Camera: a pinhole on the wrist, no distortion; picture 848 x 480 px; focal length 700.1 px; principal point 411.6 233.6 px. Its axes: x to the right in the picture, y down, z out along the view. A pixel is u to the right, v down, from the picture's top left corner.
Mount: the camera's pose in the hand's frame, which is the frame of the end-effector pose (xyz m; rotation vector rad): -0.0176 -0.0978 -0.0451 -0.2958 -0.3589 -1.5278
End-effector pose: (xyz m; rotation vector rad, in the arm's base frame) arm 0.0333 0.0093 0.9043 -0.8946 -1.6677 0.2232
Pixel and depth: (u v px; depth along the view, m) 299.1 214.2 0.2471
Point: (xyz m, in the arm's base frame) -0.0963 0.0631 0.8044
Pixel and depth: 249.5 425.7 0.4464
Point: -0.1832 0.2893 0.7625
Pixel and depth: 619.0 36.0 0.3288
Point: -0.2487 -0.0207 0.7531
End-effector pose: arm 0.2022 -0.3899 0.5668 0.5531 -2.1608 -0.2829
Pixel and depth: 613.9 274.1 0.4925
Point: -0.1556 -0.4071 0.2714
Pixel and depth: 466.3 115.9 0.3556
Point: 0.0146 -0.3267 0.3364
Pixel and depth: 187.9 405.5 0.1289
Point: 0.1544 -0.3997 0.5355
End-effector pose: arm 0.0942 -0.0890 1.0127 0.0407 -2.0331 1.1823
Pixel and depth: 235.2 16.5 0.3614
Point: 0.0015 -0.2474 0.7602
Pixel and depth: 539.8 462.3 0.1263
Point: 0.0582 -0.1818 1.0506
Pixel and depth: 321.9 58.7 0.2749
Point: 0.0333 -0.2388 0.8670
